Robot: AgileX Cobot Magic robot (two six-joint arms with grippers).
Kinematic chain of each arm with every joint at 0, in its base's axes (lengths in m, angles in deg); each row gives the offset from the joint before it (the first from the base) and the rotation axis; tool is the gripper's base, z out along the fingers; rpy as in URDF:
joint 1: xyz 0 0 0.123 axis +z
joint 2: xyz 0 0 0 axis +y
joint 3: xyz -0.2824 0 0.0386 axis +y
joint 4: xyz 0.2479 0 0.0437 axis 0.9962 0 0.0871
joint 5: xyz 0 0 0 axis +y
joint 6: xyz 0.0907 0 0.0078 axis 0.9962 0 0.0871
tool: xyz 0 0 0 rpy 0 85 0
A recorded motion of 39 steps. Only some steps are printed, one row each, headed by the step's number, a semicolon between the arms.
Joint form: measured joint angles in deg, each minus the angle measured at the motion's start. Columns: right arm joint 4, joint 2, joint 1, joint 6, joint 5, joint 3; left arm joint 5, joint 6, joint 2, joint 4, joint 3, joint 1.
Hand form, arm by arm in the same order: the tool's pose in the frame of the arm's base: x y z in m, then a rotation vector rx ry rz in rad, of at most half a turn. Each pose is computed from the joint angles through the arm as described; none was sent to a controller.
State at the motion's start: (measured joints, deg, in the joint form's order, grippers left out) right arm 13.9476 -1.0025 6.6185 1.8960 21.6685 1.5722; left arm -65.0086 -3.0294 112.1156 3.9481 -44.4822 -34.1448
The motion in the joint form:
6: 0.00 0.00 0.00 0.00 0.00 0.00; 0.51 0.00 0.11 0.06 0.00 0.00
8: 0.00 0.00 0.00 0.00 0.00 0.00; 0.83 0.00 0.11 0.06 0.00 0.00
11: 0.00 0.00 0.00 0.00 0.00 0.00; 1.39 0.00 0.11 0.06 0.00 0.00
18: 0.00 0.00 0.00 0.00 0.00 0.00; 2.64 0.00 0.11 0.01 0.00 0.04
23: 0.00 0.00 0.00 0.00 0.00 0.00; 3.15 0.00 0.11 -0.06 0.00 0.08
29: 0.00 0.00 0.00 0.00 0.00 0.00; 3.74 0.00 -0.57 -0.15 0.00 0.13
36: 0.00 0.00 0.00 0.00 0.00 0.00; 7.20 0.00 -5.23 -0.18 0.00 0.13
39: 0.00 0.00 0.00 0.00 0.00 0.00; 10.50 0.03 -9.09 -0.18 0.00 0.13
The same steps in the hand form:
6: 0.0508 0.0141 0.1718 0.0731 1.8729 0.3424; 0.3011 -0.2111 0.1595 0.4913 1.4869 -0.5379
8: 0.0508 0.0141 0.1718 0.0731 1.8729 0.3424; 0.3011 -0.2111 0.1590 0.4929 1.4923 -0.5367
11: 0.0508 0.0141 0.1718 0.0731 1.8729 0.3424; 0.3012 -0.2111 0.1581 0.4958 1.5017 -0.5346
18: 0.0508 0.0141 0.1718 0.0731 1.8729 0.3424; 0.3014 -0.2108 0.1561 0.5007 1.5231 -0.5289
23: 0.0508 0.0141 0.1718 0.0731 1.8729 0.3424; 0.3016 -0.2105 0.1553 0.5014 1.5321 -0.5260
29: 0.0508 0.0141 0.1718 0.0731 1.8729 0.3424; 0.3015 -0.2099 0.1587 0.4989 1.5310 -0.5244
36: 0.0508 0.0141 0.1718 0.0731 1.8729 0.3424; 0.2984 -0.2075 0.1830 0.4936 1.5101 -0.5231
39: 0.0508 0.0141 0.1718 0.0731 1.8729 0.3424; 0.2947 -0.2047 0.2021 0.4920 1.4999 -0.5200

